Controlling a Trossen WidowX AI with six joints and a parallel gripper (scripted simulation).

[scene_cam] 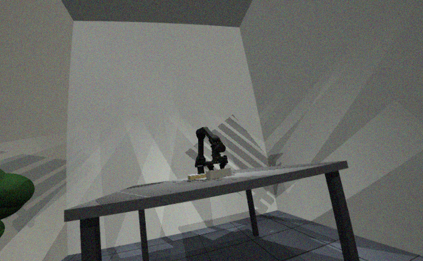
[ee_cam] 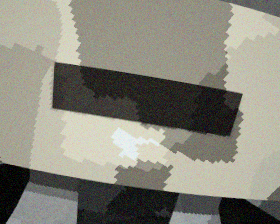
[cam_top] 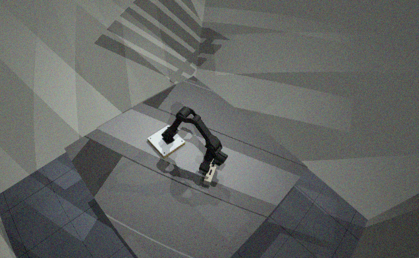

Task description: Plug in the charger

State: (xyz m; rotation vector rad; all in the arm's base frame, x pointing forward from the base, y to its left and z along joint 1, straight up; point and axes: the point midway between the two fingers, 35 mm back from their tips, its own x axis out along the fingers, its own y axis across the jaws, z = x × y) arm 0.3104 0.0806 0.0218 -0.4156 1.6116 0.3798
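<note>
The two-prong charger lies 20 mm ahead of my gripper tip, 10 mm to the left of it and 10 mm above it.
</note>
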